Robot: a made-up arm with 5 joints.
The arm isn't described. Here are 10 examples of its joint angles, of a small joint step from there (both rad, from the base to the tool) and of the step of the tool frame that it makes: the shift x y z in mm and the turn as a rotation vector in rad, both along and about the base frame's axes.
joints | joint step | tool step
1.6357 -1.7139 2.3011 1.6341 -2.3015 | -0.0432 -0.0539 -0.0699 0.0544 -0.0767 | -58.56 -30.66 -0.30 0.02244 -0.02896 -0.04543
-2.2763 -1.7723 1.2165 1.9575 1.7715 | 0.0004 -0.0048 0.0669 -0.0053 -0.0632 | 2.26 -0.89 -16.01 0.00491 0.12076 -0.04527
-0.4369 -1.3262 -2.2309 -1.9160 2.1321 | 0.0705 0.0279 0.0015 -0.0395 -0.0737 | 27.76 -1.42 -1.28 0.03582 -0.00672 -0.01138
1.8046 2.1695 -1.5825 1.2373 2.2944 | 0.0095 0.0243 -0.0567 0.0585 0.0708 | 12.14 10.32 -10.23 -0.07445 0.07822 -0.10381
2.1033 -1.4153 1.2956 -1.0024 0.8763 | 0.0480 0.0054 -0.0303 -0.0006 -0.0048 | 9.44 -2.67 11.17 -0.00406 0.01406 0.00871
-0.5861 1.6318 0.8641 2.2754 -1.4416 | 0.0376 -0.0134 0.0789 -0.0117 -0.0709 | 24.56 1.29 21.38 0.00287 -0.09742 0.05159
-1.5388 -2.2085 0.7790 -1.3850 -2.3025 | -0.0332 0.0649 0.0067 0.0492 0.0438 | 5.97 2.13 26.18 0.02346 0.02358 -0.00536
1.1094 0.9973 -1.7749 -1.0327 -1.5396 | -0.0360 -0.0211 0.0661 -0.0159 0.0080 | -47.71 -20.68 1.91 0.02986 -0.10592 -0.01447
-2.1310 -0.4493 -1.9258 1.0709 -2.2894 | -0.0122 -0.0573 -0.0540 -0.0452 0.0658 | -8.05 56.80 -40.44 0.00273 -0.11138 -0.08555
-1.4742 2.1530 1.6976 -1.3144 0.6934 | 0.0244 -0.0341 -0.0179 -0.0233 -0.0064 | -1.25 6.98 -11.21 -0.03155 0.03227 0.03625
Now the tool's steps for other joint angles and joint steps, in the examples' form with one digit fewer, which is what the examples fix.
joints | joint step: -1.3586 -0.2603 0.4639 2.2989 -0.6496 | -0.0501 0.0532 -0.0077 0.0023 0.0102
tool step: -22.6 -32.2 25.9 0.0508 -0.0606 -0.0231
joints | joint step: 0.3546 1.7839 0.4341 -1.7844 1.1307 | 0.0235 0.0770 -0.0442 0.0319 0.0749
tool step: -30.3 31.9 21.7 -0.0498 0.0017 -0.0384
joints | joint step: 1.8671 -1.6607 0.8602 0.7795 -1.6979 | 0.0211 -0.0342 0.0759 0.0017 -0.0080
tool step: 23.6 -3.5 79.4 0.0305 0.1027 -0.0056
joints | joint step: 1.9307 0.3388 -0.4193 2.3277 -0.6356 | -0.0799 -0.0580 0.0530 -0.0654 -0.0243
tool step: -20.1 8.6 -49.2 -0.0285 -0.1112 -0.0587
